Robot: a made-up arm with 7 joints. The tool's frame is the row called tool. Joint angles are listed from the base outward. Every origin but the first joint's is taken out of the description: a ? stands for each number. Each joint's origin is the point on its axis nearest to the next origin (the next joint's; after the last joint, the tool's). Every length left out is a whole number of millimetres.
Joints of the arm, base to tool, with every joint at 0 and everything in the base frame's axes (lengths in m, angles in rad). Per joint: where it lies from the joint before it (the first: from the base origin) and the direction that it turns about. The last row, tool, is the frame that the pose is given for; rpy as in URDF.
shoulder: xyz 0 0 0.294 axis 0 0 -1
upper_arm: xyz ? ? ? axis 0 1 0
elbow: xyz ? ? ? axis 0 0 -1
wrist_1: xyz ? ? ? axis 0 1 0
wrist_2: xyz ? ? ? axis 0 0 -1
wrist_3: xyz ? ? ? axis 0 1 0
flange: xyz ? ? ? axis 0 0 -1
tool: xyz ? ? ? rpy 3.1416 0 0
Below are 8 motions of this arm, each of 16 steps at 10 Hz.
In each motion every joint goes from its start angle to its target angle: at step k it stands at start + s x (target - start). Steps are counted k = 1, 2, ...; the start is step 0. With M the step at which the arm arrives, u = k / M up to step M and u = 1 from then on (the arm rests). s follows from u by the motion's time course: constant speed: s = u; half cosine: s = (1 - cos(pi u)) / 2; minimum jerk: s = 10 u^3 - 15 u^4 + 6 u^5.
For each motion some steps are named. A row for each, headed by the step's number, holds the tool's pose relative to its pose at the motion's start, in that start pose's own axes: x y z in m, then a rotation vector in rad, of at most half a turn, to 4 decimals.
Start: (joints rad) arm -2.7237 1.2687 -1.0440 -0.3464 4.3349 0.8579 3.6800
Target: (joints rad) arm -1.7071 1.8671 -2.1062 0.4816 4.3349 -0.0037 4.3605
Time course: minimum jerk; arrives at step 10
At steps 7, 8, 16:
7: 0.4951 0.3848 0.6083 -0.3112 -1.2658 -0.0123
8: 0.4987 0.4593 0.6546 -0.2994 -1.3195 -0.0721
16: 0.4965 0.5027 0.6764 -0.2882 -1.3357 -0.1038

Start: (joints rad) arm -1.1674 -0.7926 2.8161 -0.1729 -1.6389 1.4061 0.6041
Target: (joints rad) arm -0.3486 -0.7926 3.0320 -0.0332 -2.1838 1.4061 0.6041
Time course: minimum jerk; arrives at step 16
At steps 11, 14, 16:
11: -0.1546 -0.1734 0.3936 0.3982 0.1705 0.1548
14: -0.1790 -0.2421 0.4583 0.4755 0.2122 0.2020
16: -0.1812 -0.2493 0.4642 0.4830 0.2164 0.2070

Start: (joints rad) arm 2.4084 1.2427 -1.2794 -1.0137 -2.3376 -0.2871 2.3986
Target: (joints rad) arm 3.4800 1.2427 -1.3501 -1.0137 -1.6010 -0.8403 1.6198
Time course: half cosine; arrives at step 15
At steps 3, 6, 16:
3: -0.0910 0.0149 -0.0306 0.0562 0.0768 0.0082
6: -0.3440 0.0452 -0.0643 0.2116 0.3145 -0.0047
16: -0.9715 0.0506 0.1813 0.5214 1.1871 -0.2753

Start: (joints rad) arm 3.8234 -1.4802 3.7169 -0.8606 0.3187 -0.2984 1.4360
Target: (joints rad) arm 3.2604 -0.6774 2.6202 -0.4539 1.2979 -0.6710 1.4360
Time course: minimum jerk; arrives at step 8
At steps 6, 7, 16:
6: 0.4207 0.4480 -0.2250 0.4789 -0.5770 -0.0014
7: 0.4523 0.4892 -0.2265 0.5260 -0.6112 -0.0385
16: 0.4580 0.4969 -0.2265 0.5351 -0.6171 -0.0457

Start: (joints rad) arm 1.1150 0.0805 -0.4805 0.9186 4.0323 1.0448 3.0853
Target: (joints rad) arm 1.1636 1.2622 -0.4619 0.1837 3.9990 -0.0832 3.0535
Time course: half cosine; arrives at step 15
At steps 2, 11, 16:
2: 0.0424 -0.0006 0.0175 0.0197 -0.0694 -0.0107
11: 0.5906 -0.1942 0.6441 0.2917 -1.3978 -0.2172
16: 0.6174 -0.2695 0.8182 0.3283 -1.6847 -0.2559

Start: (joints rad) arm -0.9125 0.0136 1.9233 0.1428 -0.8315 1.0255 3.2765
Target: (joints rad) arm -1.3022 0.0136 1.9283 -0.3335 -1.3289 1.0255 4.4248
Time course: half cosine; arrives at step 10
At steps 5, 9, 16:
5: 0.0589 0.1137 0.0820 0.3860 -0.3243 0.5042
9: 0.0975 0.1791 0.2073 0.5766 -0.8315 0.9281
16: 0.0989 0.1811 0.2146 0.5803 -0.8620 0.9473

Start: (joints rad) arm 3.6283 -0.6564 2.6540 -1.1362 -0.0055 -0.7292 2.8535
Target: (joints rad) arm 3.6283 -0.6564 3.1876 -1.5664 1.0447 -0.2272 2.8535
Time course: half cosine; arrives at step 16
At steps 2, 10, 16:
2: 0.0011 0.0139 -0.0049 0.0430 0.0153 0.0243
10: 0.0381 0.2408 -0.0291 0.6257 0.0966 0.5654
16: 0.0738 0.3321 -0.0140 0.7664 0.0032 0.8626

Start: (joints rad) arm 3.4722 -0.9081 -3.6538 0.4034 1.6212 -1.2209 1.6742
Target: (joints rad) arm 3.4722 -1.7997 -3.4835 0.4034 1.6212 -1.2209 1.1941
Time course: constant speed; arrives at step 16
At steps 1, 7, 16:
1: -0.0547 -0.0158 0.0222 -0.0250 0.0187 -0.0774
7: -0.3871 -0.0390 0.1709 -0.1768 0.1205 -0.5447
16: -0.8342 0.1518 0.4145 -0.4134 0.2441 -1.2521

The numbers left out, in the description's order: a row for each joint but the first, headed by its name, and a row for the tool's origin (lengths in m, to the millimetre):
upper_arm: 0 -0.015 0
elbow: 0 0 0.624
wrist_1: 0 -0.018 0
wrist_2: 0 0 0.437
wrist_3: 0 -0.001 0
flange: 0 0 0.107
tool: 0 0 0

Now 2 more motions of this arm.
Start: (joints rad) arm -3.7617 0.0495 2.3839 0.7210 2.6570 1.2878 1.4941
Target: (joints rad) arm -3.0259 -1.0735 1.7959 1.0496 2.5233 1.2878 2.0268
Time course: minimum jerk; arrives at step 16
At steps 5, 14, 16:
5: -0.2266 0.0427 0.0611 0.1039 0.1636 0.2628
14: -0.9839 -0.4521 0.3071 0.2129 1.1226 1.1421
16: -0.9908 -0.4679 0.3120 0.2097 1.1449 1.1504

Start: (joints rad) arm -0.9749 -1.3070 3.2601 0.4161 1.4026 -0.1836 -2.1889
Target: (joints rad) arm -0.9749 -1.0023 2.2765 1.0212 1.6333 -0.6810 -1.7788
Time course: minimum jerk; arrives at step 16
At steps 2, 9, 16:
2: 0.0025 -0.0029 0.0007 -0.0086 -0.0105 -0.0052
9: 0.1117 -0.2199 0.0768 -0.5320 -0.3819 -0.1491
16: 0.1548 -0.4257 0.2179 -1.0427 -0.5518 -0.1826

